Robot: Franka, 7 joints.
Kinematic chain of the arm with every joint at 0, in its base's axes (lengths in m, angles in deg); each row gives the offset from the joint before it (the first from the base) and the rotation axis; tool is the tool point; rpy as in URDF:
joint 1: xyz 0 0 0.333 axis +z
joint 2: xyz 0 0 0 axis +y
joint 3: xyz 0 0 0.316 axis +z
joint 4: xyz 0.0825 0 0 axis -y
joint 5: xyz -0.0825 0 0.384 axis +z
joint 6: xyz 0 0 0 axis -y
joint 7: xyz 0.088 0 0 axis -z
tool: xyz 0 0 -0.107 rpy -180 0 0
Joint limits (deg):
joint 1: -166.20..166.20
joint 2: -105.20..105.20
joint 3: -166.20..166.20
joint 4: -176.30..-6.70
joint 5: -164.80..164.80
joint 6: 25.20..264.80
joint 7: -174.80..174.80
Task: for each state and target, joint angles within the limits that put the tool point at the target. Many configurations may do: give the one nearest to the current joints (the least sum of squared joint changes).
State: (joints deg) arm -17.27 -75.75 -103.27 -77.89 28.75 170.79 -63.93
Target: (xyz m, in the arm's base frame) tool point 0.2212 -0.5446 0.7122
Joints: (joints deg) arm 31.64 -44.07 -69.43 -101.15 27.10 161.13 -63.93
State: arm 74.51 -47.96 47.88 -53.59 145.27 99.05 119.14
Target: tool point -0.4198 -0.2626 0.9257
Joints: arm 84.85 -54.02 43.84 -76.15 139.17 85.68 119.14
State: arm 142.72 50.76 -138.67 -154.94 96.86 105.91 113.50
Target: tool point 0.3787 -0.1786 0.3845
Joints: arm 120.48 22.76 -153.08 -151.10 98.91 116.06 113.50
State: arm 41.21 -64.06 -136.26 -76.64 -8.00 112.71 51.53
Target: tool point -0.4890 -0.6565 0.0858
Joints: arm 40.81 -91.38 -142.43 -33.26 -7.06 146.11 51.53
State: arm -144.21 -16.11 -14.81 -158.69 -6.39 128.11 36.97
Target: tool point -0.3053 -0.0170 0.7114
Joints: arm -152.75 -55.74 -14.55 -136.03 -6.46 130.64 36.97
